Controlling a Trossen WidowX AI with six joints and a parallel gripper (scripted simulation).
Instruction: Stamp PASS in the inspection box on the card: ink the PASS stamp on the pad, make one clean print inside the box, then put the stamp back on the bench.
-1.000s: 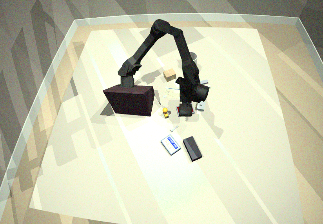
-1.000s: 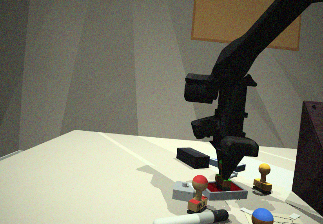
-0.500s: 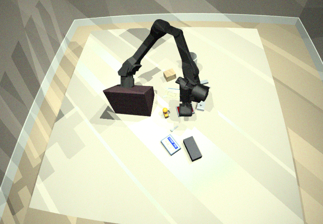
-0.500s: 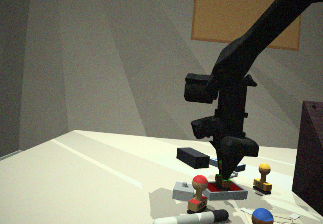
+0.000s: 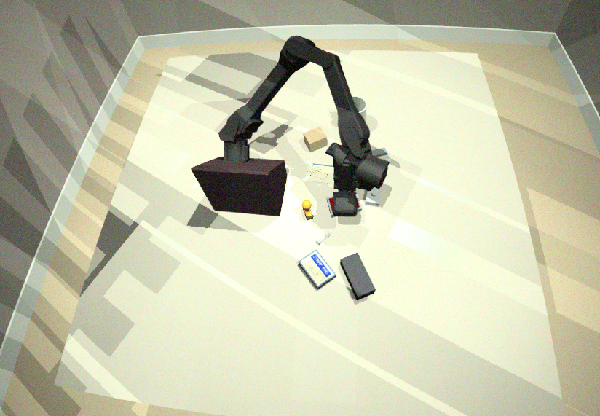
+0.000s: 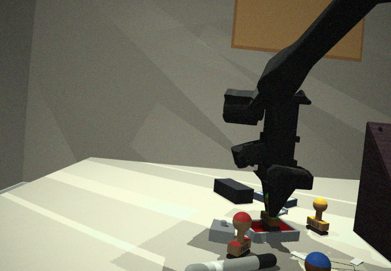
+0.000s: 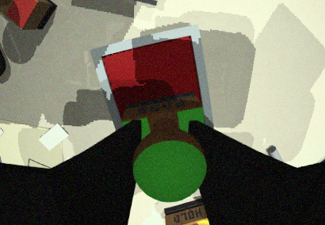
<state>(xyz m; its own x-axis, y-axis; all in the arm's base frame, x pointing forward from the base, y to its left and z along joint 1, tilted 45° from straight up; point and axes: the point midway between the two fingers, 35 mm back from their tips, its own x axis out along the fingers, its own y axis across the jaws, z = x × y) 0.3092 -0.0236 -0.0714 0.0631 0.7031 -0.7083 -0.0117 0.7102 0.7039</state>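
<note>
The green-knobbed stamp lies right at my gripper tip. From my gripper tip the other things lie so: grey block (9 cm ahead, 3 cm to the left, 2 cm below); yellow stamp (10 cm behind, 3 cm to the right, 2 cm below); red ink pad (3 cm below).
</note>
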